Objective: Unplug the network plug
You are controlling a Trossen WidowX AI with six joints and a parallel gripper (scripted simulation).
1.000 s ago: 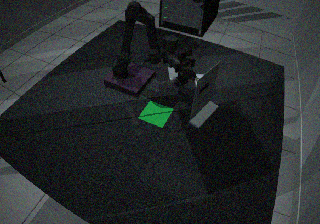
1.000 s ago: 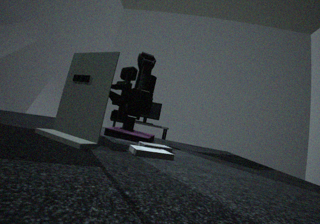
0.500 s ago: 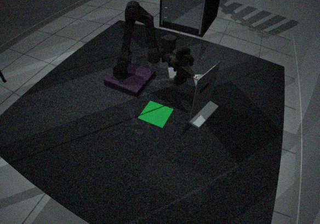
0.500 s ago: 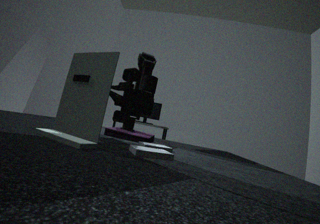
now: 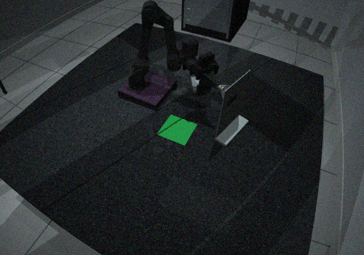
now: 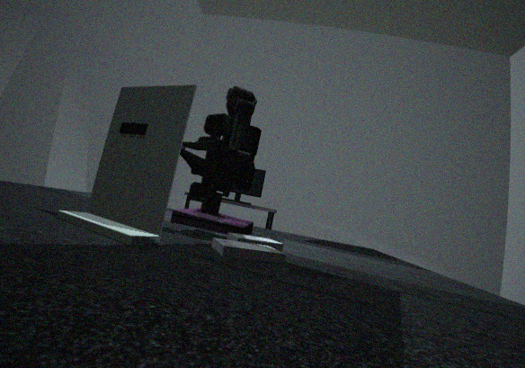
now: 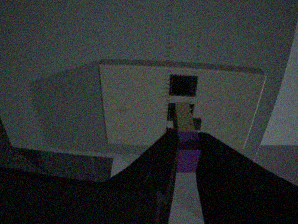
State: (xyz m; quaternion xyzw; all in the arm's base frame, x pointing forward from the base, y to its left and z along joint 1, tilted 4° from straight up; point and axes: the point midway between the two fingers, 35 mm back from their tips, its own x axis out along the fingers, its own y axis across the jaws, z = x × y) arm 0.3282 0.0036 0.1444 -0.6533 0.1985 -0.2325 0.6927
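My gripper tip is 16 cm above the green marked square, 12 cm to the left of it and 11 cm past it. The rest, counted from my gripper tip: purple plug right at my gripper tip; upright grey panel 7 cm ahead, 5 cm to the right, 5 cm below.
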